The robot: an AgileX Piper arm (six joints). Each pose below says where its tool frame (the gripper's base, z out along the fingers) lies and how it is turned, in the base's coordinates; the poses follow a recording.
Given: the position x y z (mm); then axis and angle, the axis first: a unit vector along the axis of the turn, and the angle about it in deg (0 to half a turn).
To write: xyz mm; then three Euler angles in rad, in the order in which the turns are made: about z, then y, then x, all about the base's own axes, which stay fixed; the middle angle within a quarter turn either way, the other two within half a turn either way. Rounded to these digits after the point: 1 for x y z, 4 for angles.
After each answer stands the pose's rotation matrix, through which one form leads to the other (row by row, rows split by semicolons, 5 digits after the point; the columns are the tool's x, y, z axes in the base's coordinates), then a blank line. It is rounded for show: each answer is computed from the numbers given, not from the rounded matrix.
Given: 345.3 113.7 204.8 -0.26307 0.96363 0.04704 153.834
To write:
345.3 113.7 204.8 2.5618 0.4131 -2.9192
-0.76620 -0.50177 0.40145; -0.46028 0.86448 0.20202; -0.44842 -0.02999 -0.89332

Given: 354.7 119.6 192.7 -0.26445 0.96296 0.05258 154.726
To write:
354.7 119.6 192.7 2.5596 0.3948 -2.9128
-0.77110 -0.50739 0.38466; -0.46249 0.86156 0.20933; -0.43761 -0.01649 -0.89901

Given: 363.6 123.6 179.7 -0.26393 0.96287 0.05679 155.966
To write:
363.6 123.6 179.7 2.5631 0.3720 -2.9119
-0.78003 -0.50936 0.36348; -0.46310 0.86055 0.21211; -0.42083 -0.00287 -0.90713

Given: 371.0 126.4 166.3 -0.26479 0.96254 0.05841 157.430
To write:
371.0 126.4 166.3 2.5652 0.3466 -2.9167
-0.78855 -0.51264 0.33968; -0.46780 0.85858 0.20977; -0.39918 0.00651 -0.91685

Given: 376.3 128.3 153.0 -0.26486 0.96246 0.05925 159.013
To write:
376.3 128.3 153.0 2.5692 0.3198 -2.9238
-0.79801 -0.51415 0.31437; -0.47171 0.85756 0.20513; -0.37506 0.01541 -0.92687

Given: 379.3 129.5 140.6 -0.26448 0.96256 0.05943 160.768
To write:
379.3 129.5 140.6 2.5747 0.2906 -2.9331
-0.80820 -0.51452 0.28650; -0.47537 0.85714 0.19834; -0.34762 0.02410 -0.93733

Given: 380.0 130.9 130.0 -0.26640 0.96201 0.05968 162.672
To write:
380.0 130.9 130.0 2.5753 0.2583 -2.9421
-0.81590 -0.51871 0.25545; -0.48316 0.85432 0.19157; -0.31760 0.03288 -0.94765

